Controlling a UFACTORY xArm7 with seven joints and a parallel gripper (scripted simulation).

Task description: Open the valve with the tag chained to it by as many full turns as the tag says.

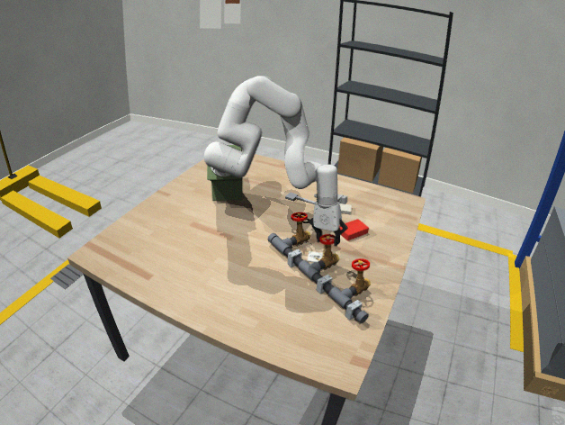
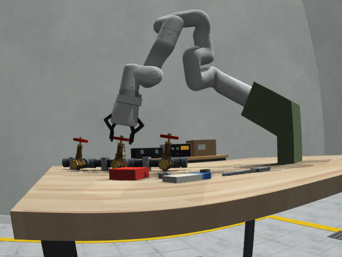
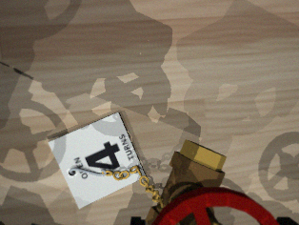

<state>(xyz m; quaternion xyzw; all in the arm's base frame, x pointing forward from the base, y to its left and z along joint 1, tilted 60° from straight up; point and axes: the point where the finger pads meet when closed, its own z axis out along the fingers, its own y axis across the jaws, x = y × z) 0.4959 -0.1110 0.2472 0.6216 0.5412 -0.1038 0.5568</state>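
Now: the white tag 50 mm behind my hand, 40 mm to the left of it and 120 mm below it. Also, from my hand: red block 110 mm ahead, 250 mm to the left, 110 mm below; then grey wrench 160 mm behind, 470 mm to the left, 120 mm below; then blue flat tool 40 mm ahead, 420 mm to the left, 120 mm below.
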